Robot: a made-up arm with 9 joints. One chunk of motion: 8 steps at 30 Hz.
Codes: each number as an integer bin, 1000 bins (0 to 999) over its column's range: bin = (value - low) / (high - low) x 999, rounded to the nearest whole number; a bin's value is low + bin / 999 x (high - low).
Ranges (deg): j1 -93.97..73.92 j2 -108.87..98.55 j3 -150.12..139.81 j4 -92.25..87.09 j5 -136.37..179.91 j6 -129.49..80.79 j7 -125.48..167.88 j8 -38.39..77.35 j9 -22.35..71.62
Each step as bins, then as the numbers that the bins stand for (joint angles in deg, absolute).
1 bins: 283 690 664 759 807 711 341 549 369
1 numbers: -46.41 34.39 42.59 44.01 119.12 20.17 -25.34 25.21 12.36
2 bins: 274 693 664 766 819 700 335 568 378
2 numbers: -47.92 35.02 42.59 45.26 122.92 17.85 -27.11 27.42 13.21
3 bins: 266 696 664 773 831 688 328 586 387
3 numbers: -49.27 35.64 42.59 46.52 126.72 15.33 -29.16 29.50 14.05
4 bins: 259 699 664 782 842 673 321 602 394
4 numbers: -50.44 36.26 42.59 48.13 130.20 12.17 -31.22 31.36 14.71
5 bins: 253 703 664 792 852 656 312 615 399
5 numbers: -51.45 37.09 42.59 49.93 133.37 8.59 -33.86 32.86 15.18
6 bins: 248 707 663 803 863 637 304 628 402
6 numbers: -52.29 37.92 42.30 51.90 136.85 4.59 -36.21 34.37 15.46
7 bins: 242 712 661 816 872 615 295 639 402
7 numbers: -53.30 38.96 41.72 54.24 139.70 -0.04 -38.85 35.64 15.46
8 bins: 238 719 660 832 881 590 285 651 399
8 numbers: -53.97 40.41 41.43 57.11 142.55 -5.30 -41.79 37.03 15.18
